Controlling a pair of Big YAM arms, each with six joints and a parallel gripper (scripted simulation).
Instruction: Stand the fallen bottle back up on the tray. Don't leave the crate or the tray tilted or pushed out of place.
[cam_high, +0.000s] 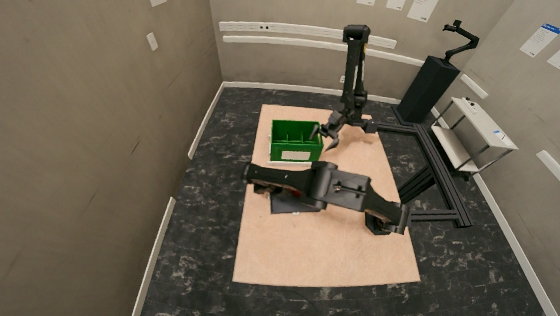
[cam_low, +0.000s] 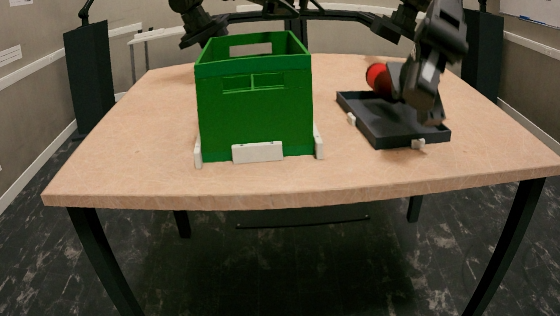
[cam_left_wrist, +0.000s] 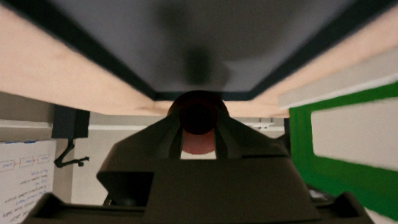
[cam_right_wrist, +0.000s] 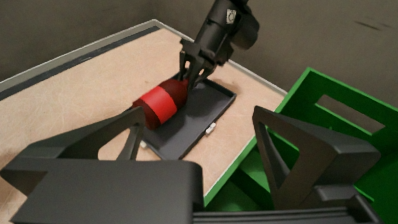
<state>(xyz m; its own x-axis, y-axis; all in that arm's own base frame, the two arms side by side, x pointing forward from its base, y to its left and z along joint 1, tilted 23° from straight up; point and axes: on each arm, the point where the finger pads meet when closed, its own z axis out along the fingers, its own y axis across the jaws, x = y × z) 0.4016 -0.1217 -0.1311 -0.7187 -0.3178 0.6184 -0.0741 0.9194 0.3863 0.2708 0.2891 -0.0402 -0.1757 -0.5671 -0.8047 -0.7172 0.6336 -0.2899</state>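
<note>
My left gripper is now 50 mm past the red bottle. Round my left hand: green crate 30 mm behind, 290 mm to the right, 10 mm above; dark grey tray 30 mm behind, 60 mm below.
</note>
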